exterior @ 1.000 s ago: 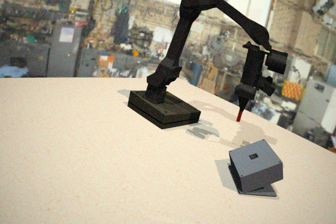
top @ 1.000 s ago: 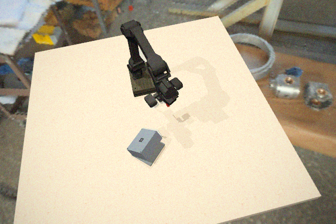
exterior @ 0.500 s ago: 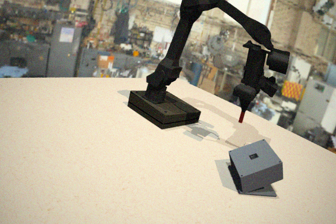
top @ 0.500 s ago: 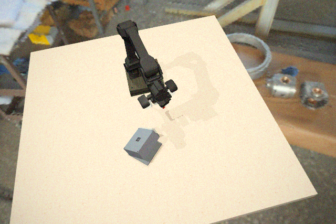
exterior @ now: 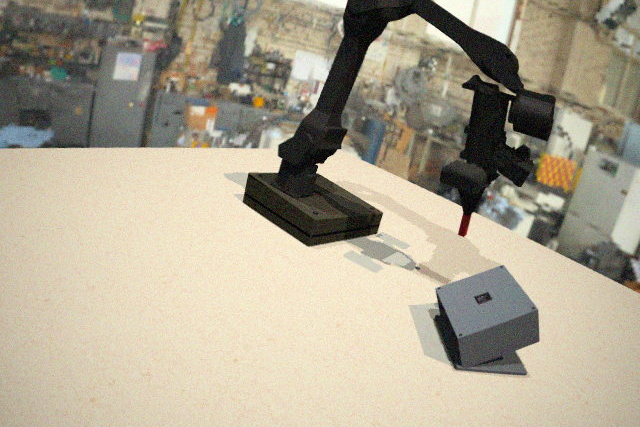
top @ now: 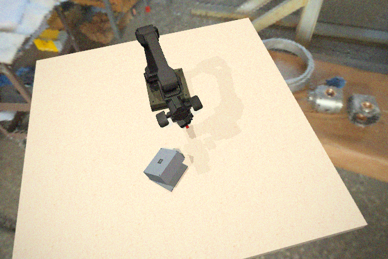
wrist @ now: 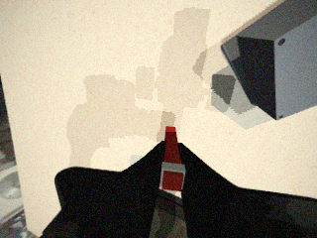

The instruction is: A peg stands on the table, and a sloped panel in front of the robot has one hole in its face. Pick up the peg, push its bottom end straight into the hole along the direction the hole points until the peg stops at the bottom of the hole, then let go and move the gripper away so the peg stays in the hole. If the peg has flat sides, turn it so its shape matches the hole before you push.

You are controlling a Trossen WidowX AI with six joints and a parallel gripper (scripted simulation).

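My gripper tip is 150 mm to the left of the grey sloped panel, 100 mm short of it and 80 mm above it. The rest, counted from my gripper tip: grey foot plate 140 mm to the right, 130 mm below, 120 mm ahead; red square peg 20 mm above.
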